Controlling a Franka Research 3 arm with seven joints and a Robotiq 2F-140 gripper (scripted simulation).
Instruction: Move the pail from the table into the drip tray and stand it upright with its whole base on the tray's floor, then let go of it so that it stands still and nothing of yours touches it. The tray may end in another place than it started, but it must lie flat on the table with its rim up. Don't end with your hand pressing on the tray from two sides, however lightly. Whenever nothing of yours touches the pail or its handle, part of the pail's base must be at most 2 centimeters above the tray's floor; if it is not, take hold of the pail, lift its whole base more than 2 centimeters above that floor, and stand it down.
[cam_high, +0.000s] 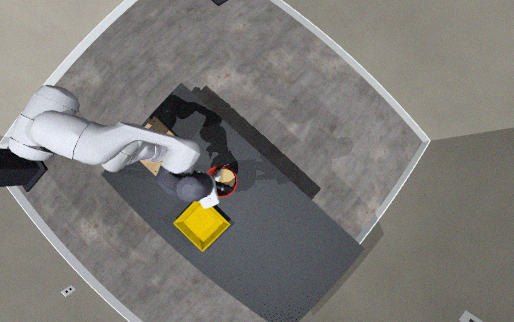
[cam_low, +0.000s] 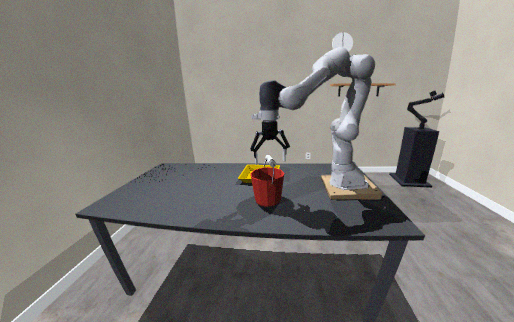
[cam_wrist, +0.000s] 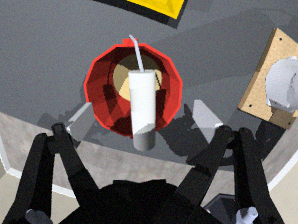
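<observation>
Right now the pail wire handle is 3 cm below my hand and 1 cm ahead of it. The rest, counted from my hand: red pail 9 cm below, 1 cm ahead; yellow drip tray 29 cm to the right, 22 cm below, 13 cm ahead.
</observation>
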